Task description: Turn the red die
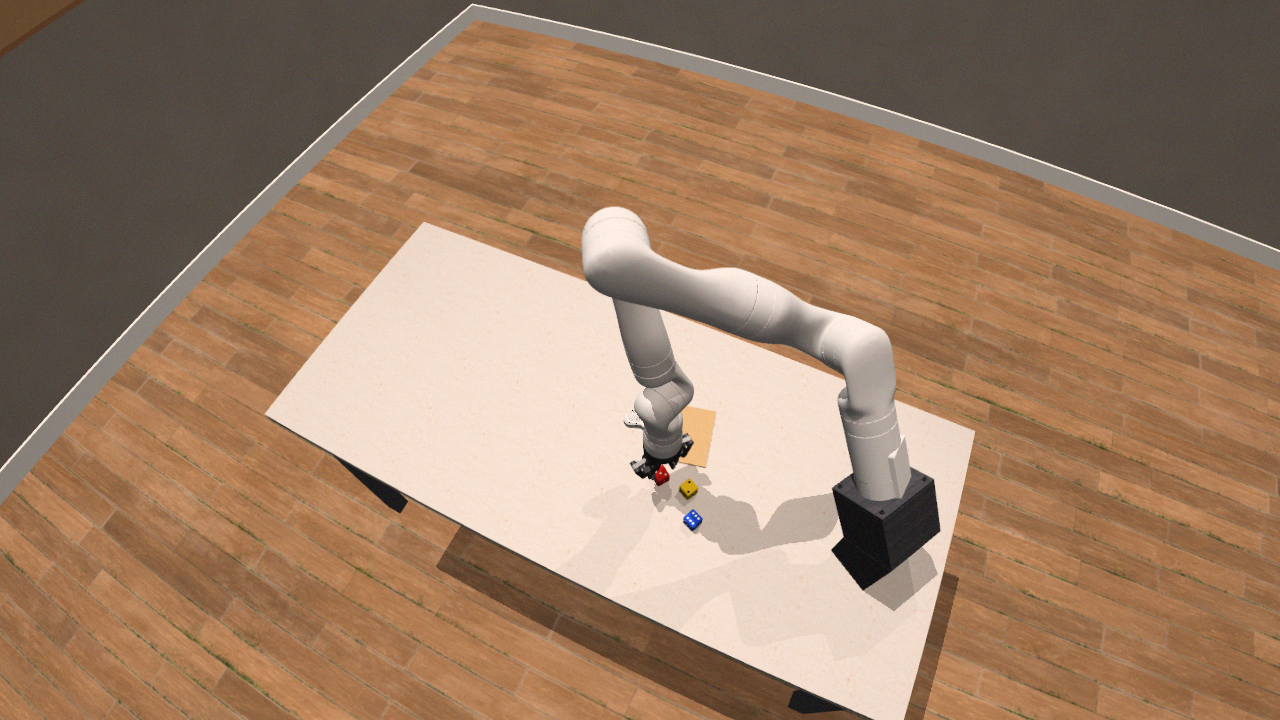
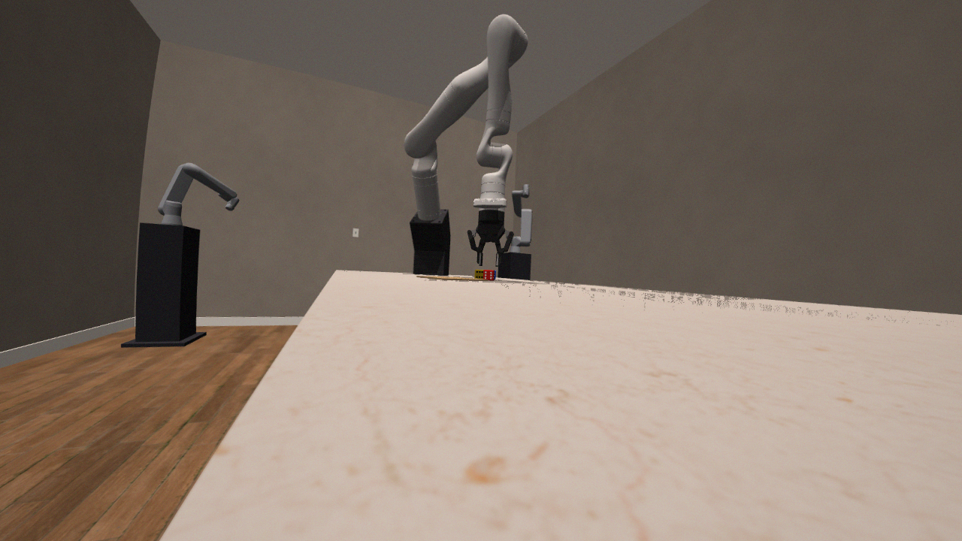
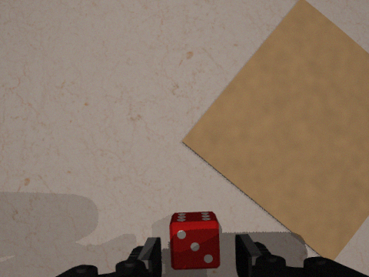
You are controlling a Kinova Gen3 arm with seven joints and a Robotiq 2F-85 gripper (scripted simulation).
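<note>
Right now my hand is 4 cm above the red die. Also, from my hand: blue die (10 cm behind, 6 cm to the left, 4 cm below); yellow die (7 cm behind, 4 cm below); tan mat (11 cm to the right, 6 cm below, 1 cm ahead).
</note>
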